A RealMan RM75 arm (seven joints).
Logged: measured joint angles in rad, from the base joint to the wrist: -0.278, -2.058, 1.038, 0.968, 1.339, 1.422, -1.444; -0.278, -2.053, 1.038, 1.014, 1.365, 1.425, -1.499; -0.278, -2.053, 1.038, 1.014, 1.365, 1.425, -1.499; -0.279, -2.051, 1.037, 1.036, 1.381, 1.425, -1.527; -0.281, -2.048, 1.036, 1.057, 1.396, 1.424, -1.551; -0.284, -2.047, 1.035, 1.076, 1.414, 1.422, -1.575; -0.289, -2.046, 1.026, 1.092, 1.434, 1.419, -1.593; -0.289, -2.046, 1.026, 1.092, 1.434, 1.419, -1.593; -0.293, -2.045, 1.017, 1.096, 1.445, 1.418, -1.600; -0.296, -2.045, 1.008, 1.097, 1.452, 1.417, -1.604; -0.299, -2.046, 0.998, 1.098, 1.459, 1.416, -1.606; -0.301, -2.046, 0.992, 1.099, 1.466, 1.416, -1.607; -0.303, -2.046, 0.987, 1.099, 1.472, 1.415, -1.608; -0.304, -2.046, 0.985, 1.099, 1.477, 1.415, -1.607; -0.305, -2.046, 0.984, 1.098, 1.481, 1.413, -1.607; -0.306, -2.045, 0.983, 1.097, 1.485, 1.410, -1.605; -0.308, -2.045, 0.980, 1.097, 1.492, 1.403, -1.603; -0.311, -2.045, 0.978, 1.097, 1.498, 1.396, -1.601; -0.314, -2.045, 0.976, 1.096, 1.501, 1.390, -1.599; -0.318, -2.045, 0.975, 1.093, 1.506, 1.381, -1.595; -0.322, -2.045, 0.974, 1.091, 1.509, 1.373, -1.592; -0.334, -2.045, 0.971, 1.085, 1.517, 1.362, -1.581
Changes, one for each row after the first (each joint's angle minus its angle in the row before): 0.000, 0.005, 0.000, 0.046, 0.026, 0.003, -0.055; 0.000, 0.000, 0.000, 0.000, 0.000, 0.000, 0.000; -0.001, 0.002, -0.001, 0.022, 0.016, 0.000, -0.028; -0.002, 0.003, -0.001, 0.021, 0.015, -0.001, -0.024; -0.003, 0.001, -0.001, 0.019, 0.018, -0.002, -0.024; -0.005, 0.001, -0.009, 0.016, 0.020, -0.003, -0.018; 0.000, 0.000, 0.000, 0.000, 0.000, 0.000, 0.000; -0.004, 0.001, -0.009, 0.004, 0.011, -0.001, -0.007; -0.003, 0.000, -0.009, 0.001, 0.007, -0.001, -0.004; -0.003, -0.001, -0.010, 0.001, 0.007, -0.001, -0.002; -0.002, 0.000, -0.006, 0.001, 0.007, 0.000, -0.001; -0.002, 0.000, -0.005, 0.000, 0.006, -0.001, -0.001; -0.001, 0.000, -0.002, 0.000, 0.005, 0.000, 0.001; -0.001, 0.000, -0.001, -0.001, 0.004, -0.002, 0.000; -0.001, 0.001, -0.001, -0.001, 0.004, -0.003, 0.002; -0.002, 0.000, -0.003, 0.000, 0.007, -0.007, 0.002; -0.003, 0.000, -0.002, 0.000, 0.006, -0.007, 0.002; -0.003, 0.000, -0.002, -0.001, 0.003, -0.006, 0.002; -0.004, 0.000, -0.001, -0.003, 0.005, -0.009, 0.004; -0.004, 0.000, -0.001, -0.002, 0.003, -0.008, 0.003; -0.012, 0.000, -0.003, -0.006, 0.008, -0.011, 0.011
